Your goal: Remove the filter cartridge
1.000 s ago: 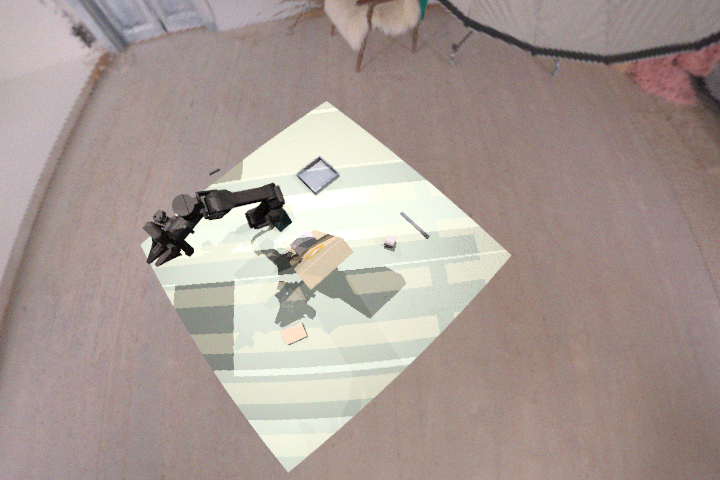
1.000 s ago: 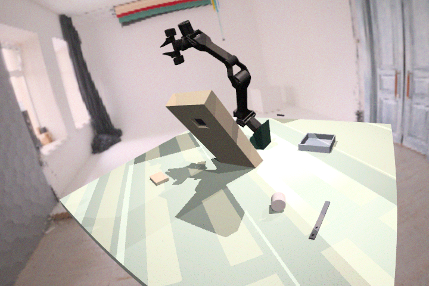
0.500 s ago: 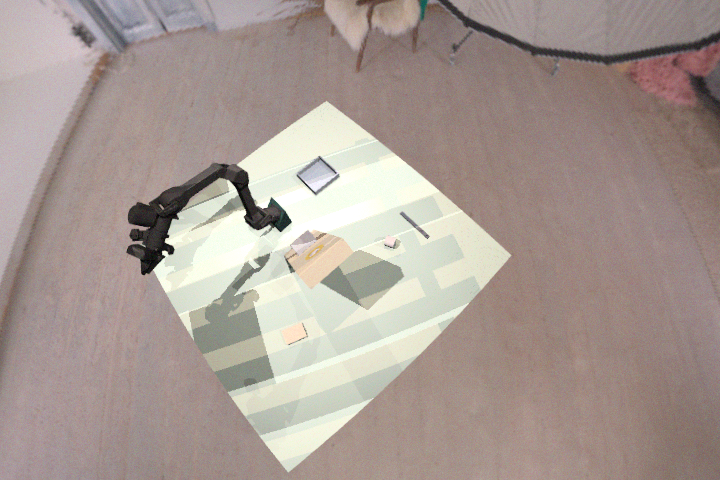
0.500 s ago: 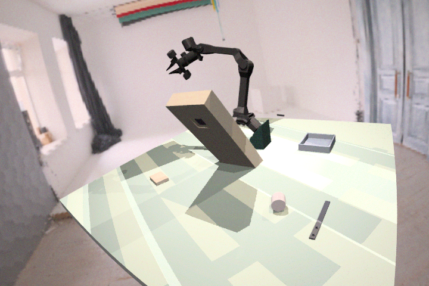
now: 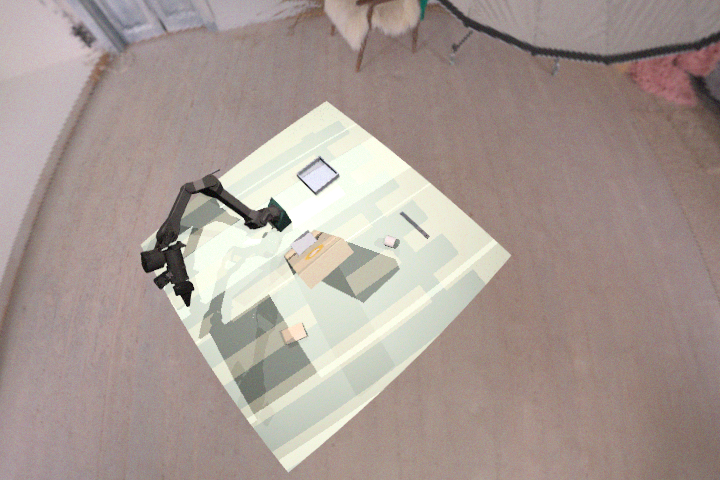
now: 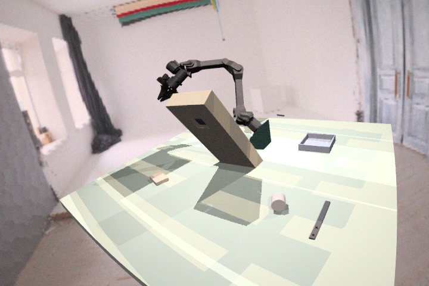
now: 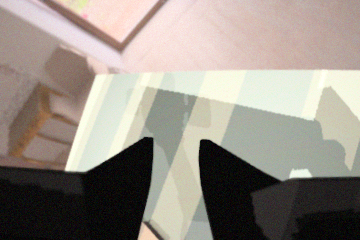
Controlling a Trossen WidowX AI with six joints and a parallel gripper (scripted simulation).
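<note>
Right now the round filter cartridge is 240 mm ahead of my gripper tip, 430 mm to the left of it and 30 mm below it. From my gripper tip the other things lie so: small tan block 280 mm ahead, 150 mm to the left, 290 mm below; then grey tray 130 mm behind, 780 mm to the left, 290 mm below.
</note>
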